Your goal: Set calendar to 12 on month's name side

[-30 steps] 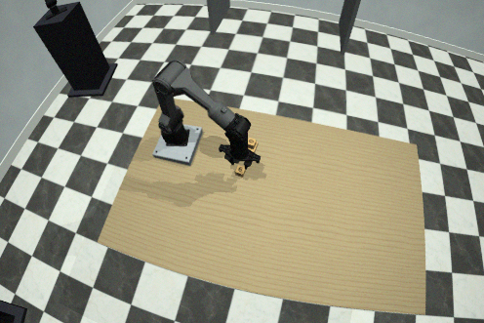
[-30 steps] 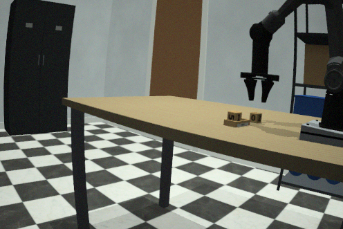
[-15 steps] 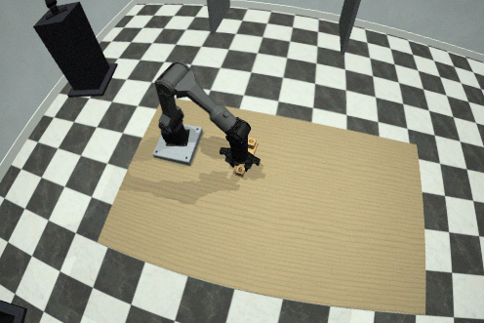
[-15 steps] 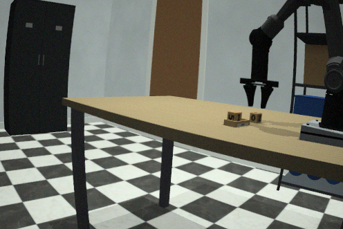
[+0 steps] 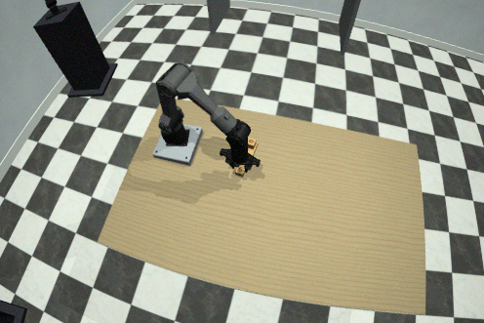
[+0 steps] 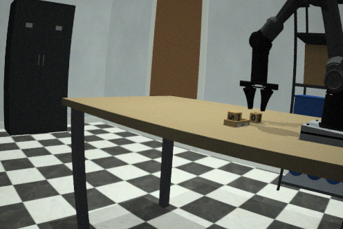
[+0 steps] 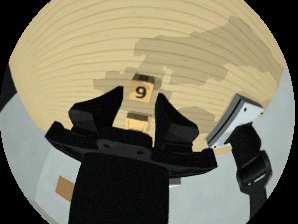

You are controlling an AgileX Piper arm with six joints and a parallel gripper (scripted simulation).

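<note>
Now: the wooden tray 110 mm to the left of my hand, 40 mm below it and 30 mm ahead of it.
</note>
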